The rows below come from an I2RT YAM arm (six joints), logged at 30 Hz.
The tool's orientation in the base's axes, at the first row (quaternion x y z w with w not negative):
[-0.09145, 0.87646, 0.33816, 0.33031]
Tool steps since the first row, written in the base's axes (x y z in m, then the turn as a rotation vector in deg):
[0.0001, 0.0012, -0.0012, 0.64, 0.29, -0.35]
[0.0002, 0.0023, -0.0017, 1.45, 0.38, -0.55]
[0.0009, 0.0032, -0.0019, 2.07, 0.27, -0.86]
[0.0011, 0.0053, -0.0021, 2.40, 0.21, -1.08]
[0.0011, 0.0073, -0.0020, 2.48, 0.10, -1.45]
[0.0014, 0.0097, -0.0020, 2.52, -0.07, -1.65]
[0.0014, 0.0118, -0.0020, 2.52, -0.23, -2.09]
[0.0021, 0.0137, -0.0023, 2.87, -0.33, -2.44]
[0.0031, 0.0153, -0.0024, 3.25, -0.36, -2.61]
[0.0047, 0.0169, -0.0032, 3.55, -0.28, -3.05]
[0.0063, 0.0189, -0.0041, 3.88, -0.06, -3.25]
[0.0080, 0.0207, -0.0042, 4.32, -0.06, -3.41]
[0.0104, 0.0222, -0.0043, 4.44, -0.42, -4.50]
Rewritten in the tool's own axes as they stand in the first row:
[0.0008, 0.0002, 0.0015, -0.25, -0.21, 0.71]
[0.0011, 0.0008, 0.0025, -0.73, -0.56, 1.30]
[0.0007, 0.0011, 0.0036, -1.02, -1.05, 1.72]
[0.0008, 0.0025, 0.0052, -1.13, -1.34, 1.98]
[0.0009, 0.0040, 0.0064, -0.96, -1.65, 2.15]
[0.0008, 0.0057, 0.0082, -0.87, -1.90, 2.17]
[0.0010, 0.0073, 0.0095, -0.60, -2.25, 2.31]
[0.0007, 0.0083, 0.0113, -0.65, -2.65, 2.62]
[0.0001, 0.0091, 0.0129, -0.84, -2.91, 2.89]
[-0.0005, 0.0092, 0.0152, -0.78, -3.20, 3.34]
[-0.0010, 0.0097, 0.0179, -0.89, -3.26, 3.76]
[-0.0021, 0.0103, 0.0200, -1.12, -3.52, 4.08]
[-0.0038, 0.0105, 0.0223, -0.54, -4.42, 4.51]

